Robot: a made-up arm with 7 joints. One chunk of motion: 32 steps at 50 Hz.
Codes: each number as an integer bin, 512 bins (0 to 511) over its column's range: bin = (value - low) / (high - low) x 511, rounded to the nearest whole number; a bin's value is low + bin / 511 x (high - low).
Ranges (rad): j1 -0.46..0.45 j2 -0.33..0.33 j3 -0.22..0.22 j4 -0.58..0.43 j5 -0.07..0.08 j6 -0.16..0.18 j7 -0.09..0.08
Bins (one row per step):
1: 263 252 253 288 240 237 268
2: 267 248 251 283 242 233 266
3: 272 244 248 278 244 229 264
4: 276 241 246 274 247 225 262
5: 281 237 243 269 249 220 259
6: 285 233 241 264 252 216 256
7: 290 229 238 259 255 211 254
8: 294 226 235 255 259 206 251
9: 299 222 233 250 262 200 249
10: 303 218 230 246 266 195 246
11: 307 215 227 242 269 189 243
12: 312 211 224 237 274 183 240
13: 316 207 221 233 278 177 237
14: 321 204 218 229 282 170 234
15: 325 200 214 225 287 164 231
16: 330 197 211 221 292 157 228
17: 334 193 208 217 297 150 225
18: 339 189 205 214 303 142 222
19: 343 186 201 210 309 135 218
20: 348 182 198 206 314 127 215
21: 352 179 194 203 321 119 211
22: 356 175 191 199 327 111 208
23: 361 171 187 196 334 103 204
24: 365 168 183 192 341 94 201
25: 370 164 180 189 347 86 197
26: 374 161 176 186 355 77 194
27: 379 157 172 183 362 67 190
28: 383 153 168 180 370 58 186
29: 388 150 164 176 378 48 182
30: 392 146 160 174 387 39 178
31: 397 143 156 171 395 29 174
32: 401 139 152 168 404 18 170
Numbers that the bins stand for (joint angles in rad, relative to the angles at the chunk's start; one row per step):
1: 0.0084 -0.0045 -0.0022 -0.0108 0.0005 -0.0023 -0.0008
2: 0.0155 -0.0097 -0.0039 -0.0206 0.0010 -0.0050 -0.0015
3: 0.0244 -0.0149 -0.0065 -0.0305 0.0016 -0.0076 -0.0022
4: 0.0315 -0.0187 -0.0082 -0.0384 0.0025 -0.0103 -0.0028
5: 0.0404 -0.0239 -0.0108 -0.0483 0.0031 -0.0136 -0.0038
6: 0.0475 -0.0291 -0.0125 -0.0582 0.0040 -0.0163 -0.0048
7: 0.0564 -0.0342 -0.0151 -0.0681 0.0049 -0.0196 -0.0055
8: 0.0636 -0.0381 -0.0177 -0.0760 0.0060 -0.0229 -0.0065
9: 0.0725 -0.0433 -0.0194 -0.0859 0.0069 -0.0269 -0.0072
10: 0.0796 -0.0484 -0.0220 -0.0938 0.0081 -0.0303 -0.0082
11: 0.0867 -0.0523 -0.0245 -0.1017 0.0090 -0.0342 -0.0092
12: 0.0956 -0.0575 -0.0271 -0.1116 0.0104 -0.0382 -0.0102
13: 0.1027 -0.0626 -0.0297 -0.1195 0.0116 -0.0422 -0.0112
14: 0.1116 -0.0665 -0.0323 -0.1274 0.0128 -0.0469 -0.0122
15: 0.1188 -0.0717 -0.0357 -0.1353 0.0142 -0.0509 -0.0132
16: 0.1277 -0.0756 -0.0383 -0.1432 0.0157 -0.0555 -0.0141
17: 0.1348 -0.0807 -0.0409 -0.1511 0.0172 -0.0602 -0.0151
18: 0.1437 -0.0859 -0.0435 -0.1570 0.0189 -0.0655 -0.0161
19: 0.1508 -0.0898 -0.0469 -0.1649 0.0207 -0.0702 -0.0175
20: 0.1597 -0.0949 -0.0495 -0.1728 0.0222 -0.0755 -0.0185
21: 0.1668 -0.0988 -0.0530 -0.1788 0.0242 -0.0808 -0.0198
22: 0.1740 -0.1040 -0.0555 -0.1867 0.0260 -0.0861 -0.0208
23: 0.1829 -0.1091 -0.0590 -0.1926 0.0280 -0.0915 -0.0221
24: 0.1900 -0.1130 -0.0624 -0.2005 0.0301 -0.0975 -0.0231
25: 0.1989 -0.1182 -0.0650 -0.2064 0.0319 -0.1028 -0.0245
26: 0.2060 -0.1221 -0.0685 -0.2124 0.0342 -0.1088 -0.0255
27: 0.2149 -0.1272 -0.0719 -0.2183 0.0363 -0.1154 -0.0268
28: 0.2221 -0.1324 -0.0753 -0.2242 0.0386 -0.1214 -0.0281
29: 0.2310 -0.1363 -0.0788 -0.2321 0.0410 -0.1281 -0.0295
30: 0.2381 -0.1414 -0.0822 -0.2361 0.0436 -0.1341 -0.0308
31: 0.2470 -0.1453 -0.0857 -0.2420 0.0459 -0.1407 -0.0321
32: 0.2541 -0.1505 -0.0891 -0.2479 0.0486 -0.1480 -0.0334

